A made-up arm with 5 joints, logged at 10 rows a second.
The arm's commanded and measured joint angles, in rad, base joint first. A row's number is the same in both.
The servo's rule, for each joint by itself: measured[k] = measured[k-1] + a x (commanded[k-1-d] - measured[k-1]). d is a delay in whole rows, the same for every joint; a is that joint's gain. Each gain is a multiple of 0.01, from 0.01 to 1. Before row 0 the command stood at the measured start. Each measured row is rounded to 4 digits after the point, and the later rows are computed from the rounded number. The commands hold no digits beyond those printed.
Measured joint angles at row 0:
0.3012, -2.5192, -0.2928, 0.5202, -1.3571
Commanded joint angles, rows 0 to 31:
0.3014, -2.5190, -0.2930, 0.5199, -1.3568
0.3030, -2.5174, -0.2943, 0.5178, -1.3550
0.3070, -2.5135, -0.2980, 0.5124, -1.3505
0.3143, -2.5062, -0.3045, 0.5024, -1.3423
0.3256, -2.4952, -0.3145, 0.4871, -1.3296
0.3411, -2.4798, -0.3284, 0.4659, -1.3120
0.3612, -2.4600, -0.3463, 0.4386, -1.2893
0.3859, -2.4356, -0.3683, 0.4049, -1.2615
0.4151, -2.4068, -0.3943, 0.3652, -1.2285
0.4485, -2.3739, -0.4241, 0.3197, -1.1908
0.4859, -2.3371, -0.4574, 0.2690, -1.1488
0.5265, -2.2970, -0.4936, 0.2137, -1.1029
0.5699, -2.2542, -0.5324, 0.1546, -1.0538
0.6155, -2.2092, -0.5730, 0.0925, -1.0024
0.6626, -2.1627, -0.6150, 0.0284, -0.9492
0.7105, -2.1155, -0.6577, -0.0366, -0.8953
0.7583, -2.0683, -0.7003, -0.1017, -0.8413
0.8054, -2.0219, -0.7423, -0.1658, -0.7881
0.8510, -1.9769, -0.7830, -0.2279, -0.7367
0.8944, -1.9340, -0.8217, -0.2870, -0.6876
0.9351, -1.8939, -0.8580, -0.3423, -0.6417
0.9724, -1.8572, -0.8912, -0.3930, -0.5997
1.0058, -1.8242, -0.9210, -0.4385, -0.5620
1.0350, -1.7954, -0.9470, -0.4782, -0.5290
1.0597, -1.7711, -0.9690, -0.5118, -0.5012
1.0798, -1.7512, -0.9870, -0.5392, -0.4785
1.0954, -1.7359, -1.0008, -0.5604, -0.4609
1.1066, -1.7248, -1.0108, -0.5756, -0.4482
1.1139, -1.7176, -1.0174, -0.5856, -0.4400
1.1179, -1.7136, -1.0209, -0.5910, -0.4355
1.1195, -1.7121, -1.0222, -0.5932, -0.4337
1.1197, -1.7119, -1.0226, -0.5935, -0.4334
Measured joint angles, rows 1 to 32:
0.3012, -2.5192, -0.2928, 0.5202, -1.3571
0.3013, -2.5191, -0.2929, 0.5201, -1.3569
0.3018, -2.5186, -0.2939, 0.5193, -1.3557
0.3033, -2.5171, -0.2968, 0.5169, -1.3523
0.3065, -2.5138, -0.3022, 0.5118, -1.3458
0.3120, -2.5082, -0.3108, 0.5032, -1.3353
0.3204, -2.4997, -0.3231, 0.4901, -1.3202
0.3322, -2.4878, -0.3393, 0.4721, -1.3001
0.3478, -2.4721, -0.3596, 0.4486, -1.2750
0.3673, -2.4525, -0.3839, 0.4194, -1.2448
0.3908, -2.4289, -0.4120, 0.3845, -1.2097
0.4184, -2.4014, -0.4438, 0.3441, -1.1701
0.4497, -2.3701, -0.4787, 0.2985, -1.1264
0.4846, -2.3353, -0.5163, 0.2481, -1.0792
0.5226, -2.2975, -0.5560, 0.1936, -1.0293
0.5632, -2.2571, -0.5973, 0.1358, -0.9772
0.6059, -2.2146, -0.6396, 0.0755, -0.9240
0.6501, -2.1707, -0.6821, 0.0135, -0.8702
0.6951, -2.1261, -0.7242, -0.0493, -0.8168
0.7403, -2.0813, -0.7654, -0.1118, -0.7647
0.7850, -2.0371, -0.8048, -0.1731, -0.7146
0.8285, -1.9941, -0.8420, -0.2323, -0.6672
0.8702, -1.9530, -0.8764, -0.2885, -0.6233
0.9095, -1.9144, -0.9076, -0.3410, -0.5835
0.9459, -1.8787, -0.9352, -0.3890, -0.5481
0.9789, -1.8464, -0.9589, -0.4320, -0.5176
1.0082, -1.8178, -0.9786, -0.4695, -0.4922
1.0335, -1.7932, -0.9941, -0.5013, -0.4719
1.0547, -1.7727, -1.0058, -0.5273, -0.4565
1.0719, -1.7562, -1.0139, -0.5477, -0.4458
1.0852, -1.7434, -1.0188, -0.5629, -0.4391
1.0951, -1.7340, -1.0212, -0.5735, -0.4356
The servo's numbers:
d 1
a 0.29 0.30 0.70 0.35 0.65

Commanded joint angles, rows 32 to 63:
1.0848, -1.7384, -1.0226, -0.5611, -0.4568
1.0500, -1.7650, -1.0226, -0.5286, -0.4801
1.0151, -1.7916, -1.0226, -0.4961, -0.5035
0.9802, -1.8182, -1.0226, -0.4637, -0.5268
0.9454, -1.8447, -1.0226, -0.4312, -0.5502
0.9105, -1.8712, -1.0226, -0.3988, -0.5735
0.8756, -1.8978, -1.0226, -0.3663, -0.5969
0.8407, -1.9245, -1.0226, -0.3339, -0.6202
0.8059, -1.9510, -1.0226, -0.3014, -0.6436
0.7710, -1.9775, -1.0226, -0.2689, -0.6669
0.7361, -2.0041, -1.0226, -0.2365, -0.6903
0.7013, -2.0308, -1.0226, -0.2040, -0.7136
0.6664, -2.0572, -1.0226, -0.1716, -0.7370
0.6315, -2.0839, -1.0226, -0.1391, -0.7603
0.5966, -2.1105, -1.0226, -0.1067, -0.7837
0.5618, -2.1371, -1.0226, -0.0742, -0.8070
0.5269, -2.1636, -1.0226, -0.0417, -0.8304
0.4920, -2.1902, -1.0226, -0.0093, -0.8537
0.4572, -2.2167, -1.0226, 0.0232, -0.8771
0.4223, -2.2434, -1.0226, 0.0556, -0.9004
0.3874, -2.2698, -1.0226, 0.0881, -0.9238
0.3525, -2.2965, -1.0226, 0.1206, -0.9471
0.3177, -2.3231, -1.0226, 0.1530, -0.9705
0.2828, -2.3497, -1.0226, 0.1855, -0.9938
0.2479, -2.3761, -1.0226, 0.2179, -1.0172
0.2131, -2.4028, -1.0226, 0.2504, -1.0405
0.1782, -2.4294, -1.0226, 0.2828, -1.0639
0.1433, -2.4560, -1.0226, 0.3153, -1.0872
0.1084, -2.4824, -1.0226, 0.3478, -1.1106
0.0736, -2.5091, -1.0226, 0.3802, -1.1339
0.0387, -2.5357, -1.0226, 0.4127, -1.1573
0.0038, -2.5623, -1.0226, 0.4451, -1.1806
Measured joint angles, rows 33 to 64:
1.1022, -1.7274, -1.0222, -0.5805, -0.4342
1.0972, -1.7307, -1.0225, -0.5737, -0.4489
1.0835, -1.7410, -1.0226, -0.5579, -0.4692
1.0637, -1.7562, -1.0226, -0.5363, -0.4915
1.0395, -1.7748, -1.0226, -0.5109, -0.5144
1.0122, -1.7958, -1.0226, -0.4830, -0.5377
0.9827, -1.8184, -1.0226, -0.4535, -0.5610
0.9516, -1.8422, -1.0226, -0.4230, -0.5843
0.9194, -1.8669, -1.0226, -0.3918, -0.6076
0.8865, -1.8921, -1.0226, -0.3602, -0.6310
0.8530, -1.9177, -1.0226, -0.3282, -0.6543
0.8191, -1.9436, -1.0226, -0.2961, -0.6777
0.7849, -1.9698, -1.0226, -0.2639, -0.7010
0.7505, -1.9960, -1.0226, -0.2316, -0.7244
0.7160, -2.0224, -1.0226, -0.1992, -0.7477
0.6814, -2.0488, -1.0226, -0.1668, -0.7711
0.6467, -2.0753, -1.0226, -0.1344, -0.7944
0.6120, -2.1018, -1.0226, -0.1020, -0.8178
0.5772, -2.1283, -1.0226, -0.0696, -0.8411
0.5424, -2.1548, -1.0226, -0.0371, -0.8645
0.5076, -2.1814, -1.0226, -0.0047, -0.8878
0.4727, -2.2079, -1.0226, 0.0278, -0.9112
0.4378, -2.2345, -1.0226, 0.0603, -0.9345
0.4030, -2.2611, -1.0226, 0.0927, -0.9579
0.3681, -2.2877, -1.0226, 0.1252, -0.9812
0.3332, -2.3142, -1.0226, 0.1576, -1.0046
0.2984, -2.3408, -1.0226, 0.1901, -1.0279
0.2635, -2.3674, -1.0226, 0.2225, -1.0513
0.2286, -2.3940, -1.0226, 0.2550, -1.0746
0.1937, -2.4205, -1.0226, 0.2875, -1.0980
0.1589, -2.4471, -1.0226, 0.3199, -1.1213
0.1240, -2.4737, -1.0226, 0.3524, -1.1447

